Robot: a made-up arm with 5 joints.
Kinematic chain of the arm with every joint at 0, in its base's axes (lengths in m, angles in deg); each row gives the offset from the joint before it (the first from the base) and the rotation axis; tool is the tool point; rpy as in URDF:
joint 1: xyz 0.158 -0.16 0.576 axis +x
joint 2: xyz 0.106 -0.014 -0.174 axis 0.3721 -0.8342 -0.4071
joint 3: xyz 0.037 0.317 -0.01 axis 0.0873 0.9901 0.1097
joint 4: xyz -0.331 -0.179 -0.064 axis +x
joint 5: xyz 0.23 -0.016 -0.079 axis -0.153 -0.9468 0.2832
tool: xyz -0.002 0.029 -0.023 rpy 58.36 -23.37 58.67
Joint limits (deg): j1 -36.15..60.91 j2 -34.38..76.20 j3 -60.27..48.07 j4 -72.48..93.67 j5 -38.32..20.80
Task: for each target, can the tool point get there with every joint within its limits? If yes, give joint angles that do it. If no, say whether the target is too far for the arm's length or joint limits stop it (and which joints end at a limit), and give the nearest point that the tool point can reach.
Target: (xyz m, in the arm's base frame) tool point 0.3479 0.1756 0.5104
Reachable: yes | joints 35.43 30.57 -28.30 66.33 -12.27
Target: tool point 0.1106 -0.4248 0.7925
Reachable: no: joint limits stop it (at a limit: joint 1, joint 2, joint 3, joint 4) | nearest point 0.1552 -0.2569 0.4492 | short by 0.385 m
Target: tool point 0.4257 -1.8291 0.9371
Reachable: no: too far | nearest point 0.2226 -0.3593 0.3208 | short by 1.607 m
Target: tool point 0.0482 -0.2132 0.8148
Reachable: no: joint limits stop it (at a limit: joint 1, joint 2, joint 3, joint 4, joint 5) | nearest point 0.2462 -0.0068 0.7112 | short by 0.304 m
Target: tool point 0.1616 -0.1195 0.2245
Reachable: yes | joints -15.56 -2.50 10.41 -0.48 -16.88
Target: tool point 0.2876 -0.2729 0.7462
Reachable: no: joint limits stop it (at a limit: joint 1, joint 2, joint 3, joint 4, joint 5) | nearest point 0.2593 -0.0090 0.7189 | short by 0.267 m
